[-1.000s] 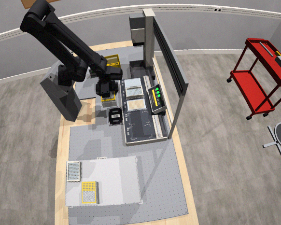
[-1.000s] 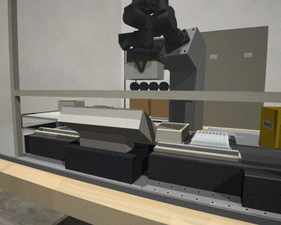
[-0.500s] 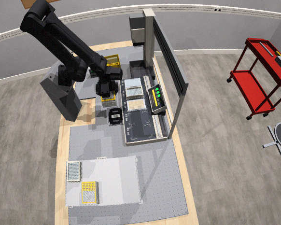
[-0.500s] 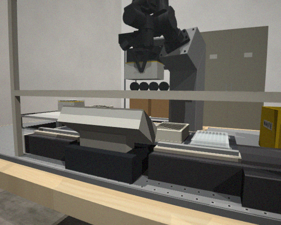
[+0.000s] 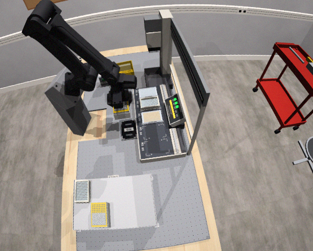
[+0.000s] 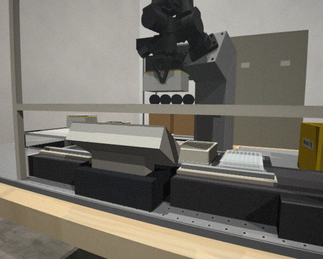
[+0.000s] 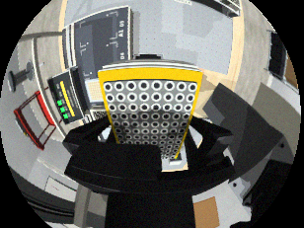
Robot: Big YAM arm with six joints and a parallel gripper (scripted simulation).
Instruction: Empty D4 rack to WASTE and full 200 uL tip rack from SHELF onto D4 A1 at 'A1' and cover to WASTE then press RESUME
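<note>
My hand is 10 mm to the left of the black spare nest and 250 mm above it. From my hand the other things lie so: reservoir: 210 mm ahead, 40 mm to the left, 200 mm below; then tan plate: 160 mm ahead, 50 mm to the right, 200 mm below; then clear plate: 260 mm ahead, 140 mm to the left, 200 mm below.
</note>
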